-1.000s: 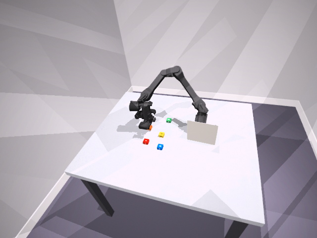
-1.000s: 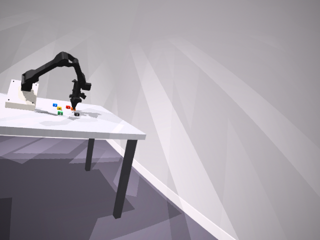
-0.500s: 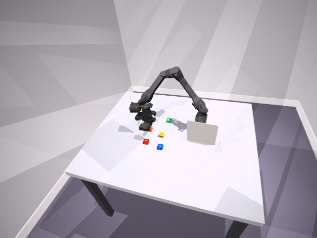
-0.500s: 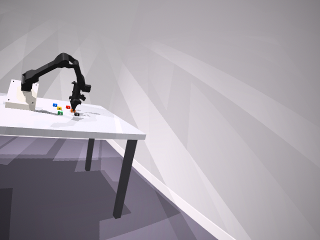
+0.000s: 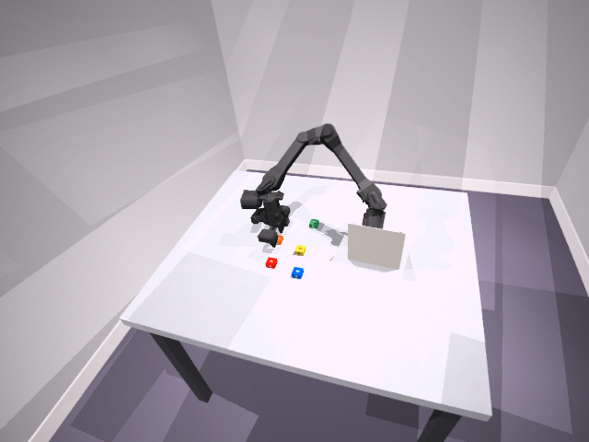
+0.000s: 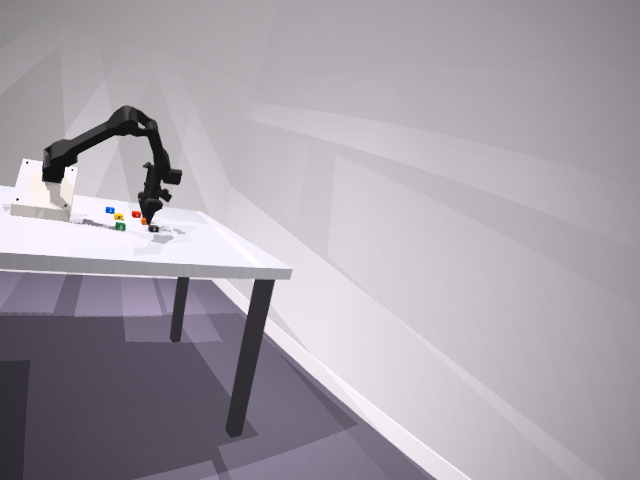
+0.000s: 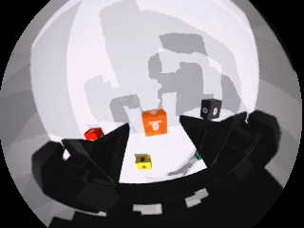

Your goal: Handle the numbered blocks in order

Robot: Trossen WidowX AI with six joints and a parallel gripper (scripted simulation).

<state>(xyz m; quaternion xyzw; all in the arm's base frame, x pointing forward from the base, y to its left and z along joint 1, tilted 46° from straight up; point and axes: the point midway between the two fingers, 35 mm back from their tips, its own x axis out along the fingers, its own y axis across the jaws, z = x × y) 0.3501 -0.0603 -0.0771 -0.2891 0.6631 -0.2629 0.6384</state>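
Right now the orange block is right at my gripper tip. From my gripper tip the other things lie so: yellow block: 100 mm behind, 30 mm to the left; then red block: 120 mm to the left, 20 mm behind; then black block: 100 mm to the right, 10 mm ahead.
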